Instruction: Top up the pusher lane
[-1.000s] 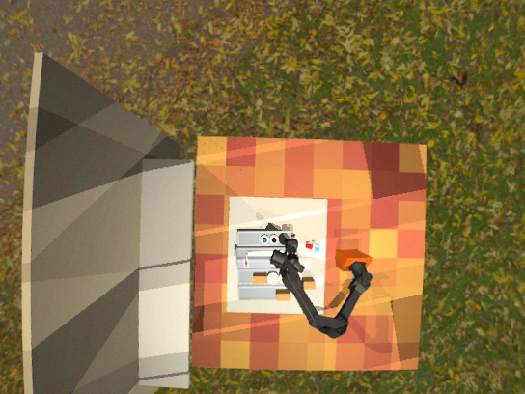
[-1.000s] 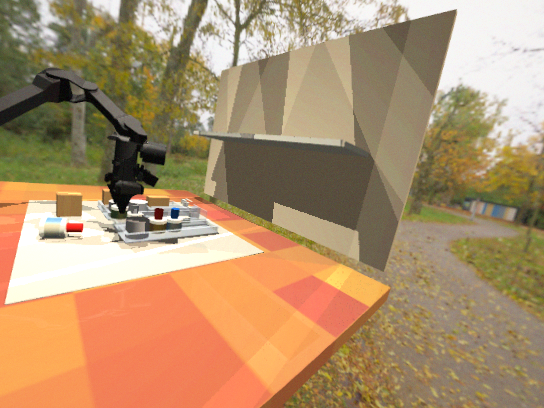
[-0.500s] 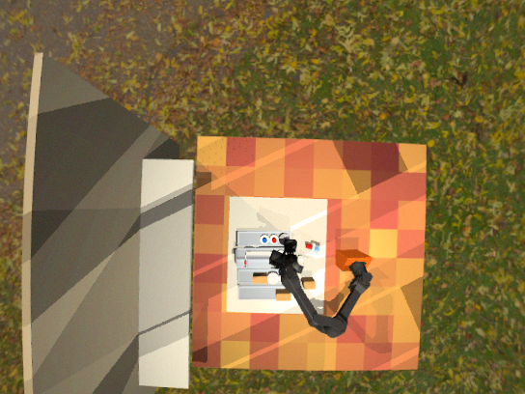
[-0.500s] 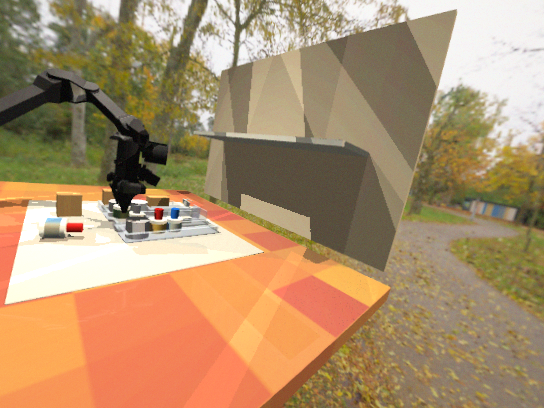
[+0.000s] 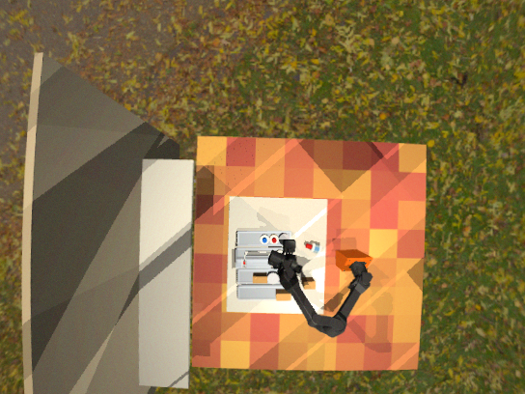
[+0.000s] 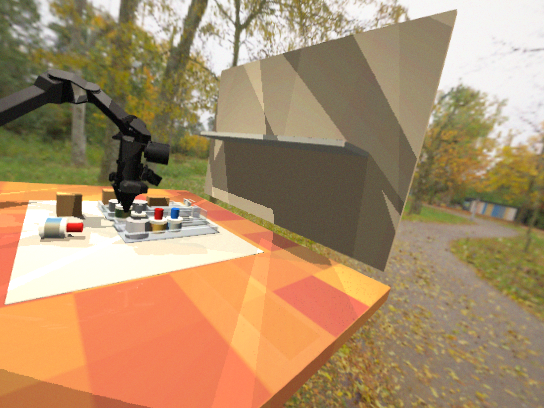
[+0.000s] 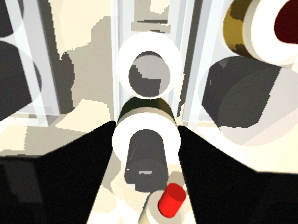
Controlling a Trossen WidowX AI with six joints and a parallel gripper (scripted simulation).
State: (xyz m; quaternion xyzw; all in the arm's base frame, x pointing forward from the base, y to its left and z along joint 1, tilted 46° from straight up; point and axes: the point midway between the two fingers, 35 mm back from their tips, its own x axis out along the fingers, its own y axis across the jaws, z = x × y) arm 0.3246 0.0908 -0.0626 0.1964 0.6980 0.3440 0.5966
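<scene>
Now: gripper tip 8 cm short of the red-capped jar, 7 cm to the left of it and 1 cm above it. The rest, counted from my gripper tip: blue-capped jar: 13 cm ahead, 6 cm to the right, 1 cm below; then pusher plate: 14 cm ahead, 5 cm to the left, 1 cm below; then grey lane rack: 15 cm ahead, 5 cm to the left, 4 cm below.
</scene>
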